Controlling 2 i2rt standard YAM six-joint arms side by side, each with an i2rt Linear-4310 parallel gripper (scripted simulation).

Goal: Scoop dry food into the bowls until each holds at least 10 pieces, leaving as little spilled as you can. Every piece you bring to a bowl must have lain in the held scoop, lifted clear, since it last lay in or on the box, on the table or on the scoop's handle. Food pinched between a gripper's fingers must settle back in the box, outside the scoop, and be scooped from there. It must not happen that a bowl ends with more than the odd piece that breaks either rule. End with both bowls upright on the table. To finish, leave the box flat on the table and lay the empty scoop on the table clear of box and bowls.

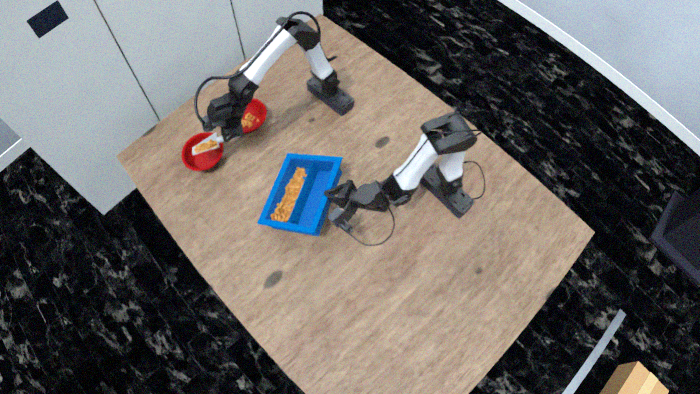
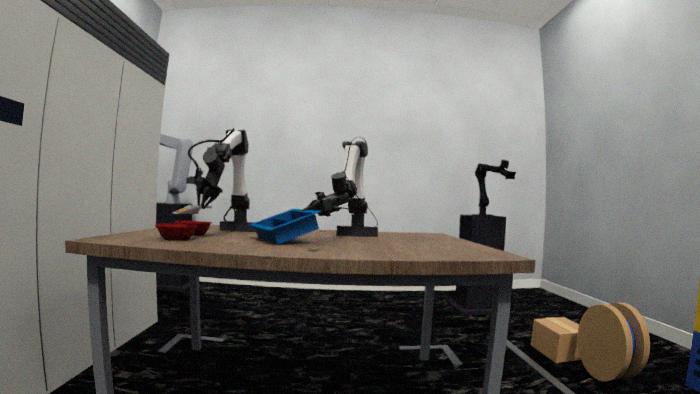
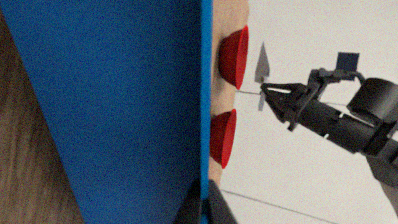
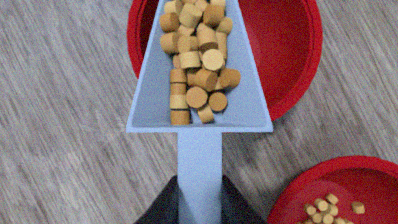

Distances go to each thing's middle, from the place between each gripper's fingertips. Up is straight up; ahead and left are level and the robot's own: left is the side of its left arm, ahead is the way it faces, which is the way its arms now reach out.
Labels:
Right now my left hand (image 1: 324,193) is 8 cm to the left of the blue box (image 1: 307,204), 5 cm above it and 4 cm short of it.
Now: right hand 6 cm past the blue box, 32 cm to the right of it and 5 cm above it.

